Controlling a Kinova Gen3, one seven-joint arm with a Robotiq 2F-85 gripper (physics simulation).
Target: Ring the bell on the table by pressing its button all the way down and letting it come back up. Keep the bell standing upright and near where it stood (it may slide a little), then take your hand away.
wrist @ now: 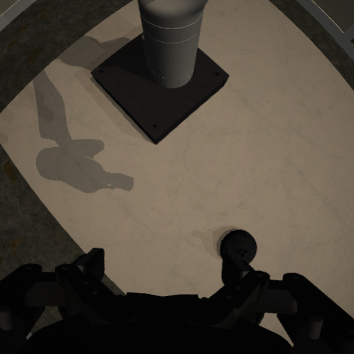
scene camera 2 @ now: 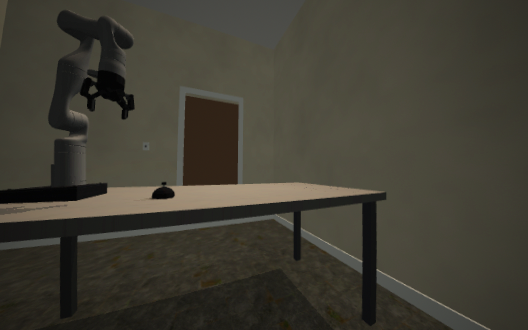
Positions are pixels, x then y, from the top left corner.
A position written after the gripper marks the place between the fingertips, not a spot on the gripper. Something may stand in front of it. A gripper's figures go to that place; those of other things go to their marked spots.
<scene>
The gripper (wrist: 162, 264): 16 cm from the lens. A black dome-shaped bell (wrist: 236, 241) is 46 cm from the lens.
</scene>
